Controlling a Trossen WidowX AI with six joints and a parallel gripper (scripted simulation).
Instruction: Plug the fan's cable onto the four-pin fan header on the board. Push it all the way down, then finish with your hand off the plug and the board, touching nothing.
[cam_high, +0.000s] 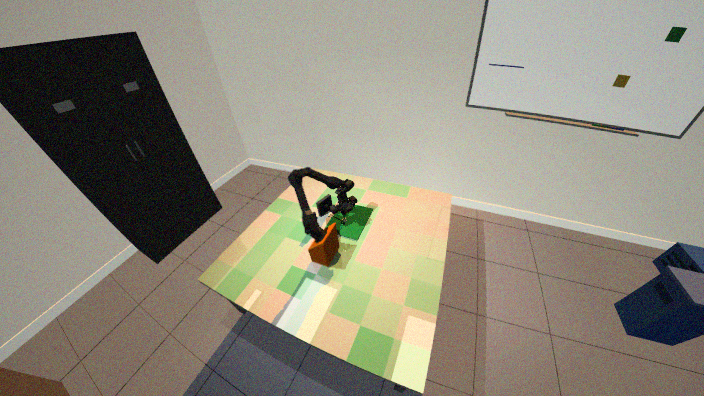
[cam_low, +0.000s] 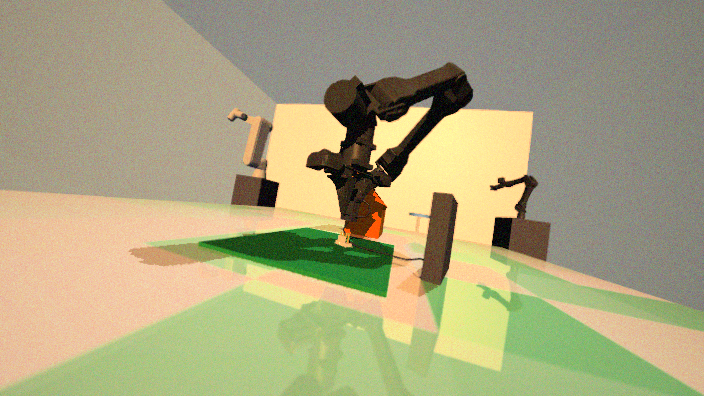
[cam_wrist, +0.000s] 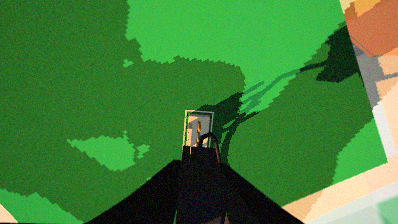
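Now: gripper tip 6 cm above the four-pin fan header. Round my gripper tip: dark fan: 16 cm to the left, 4 cm ahead, 1 cm below; then fan plug: 1 cm to the left, 1 cm above; then board: 8 cm below, 2 cm to the right, 2 cm ahead.
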